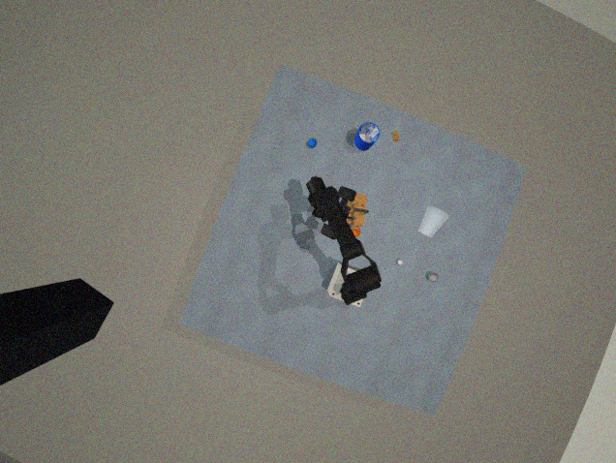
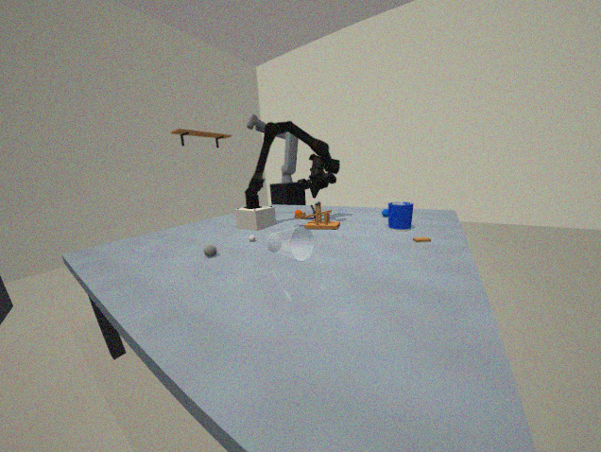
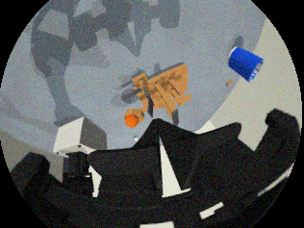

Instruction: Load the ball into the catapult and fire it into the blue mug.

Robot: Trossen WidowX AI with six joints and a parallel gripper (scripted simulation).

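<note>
The orange ball is 80 mm to the right of my gripper tip, 60 mm below it and 30 mm behind it. Also, from my gripper tip: blue ball 290 mm to the left, 220 mm ahead, 100 mm below; wooden catapult 70 mm below, 40 mm to the right, 30 mm ahead; white ball 330 mm to the right, 110 mm below, 20 mm behind.
</note>
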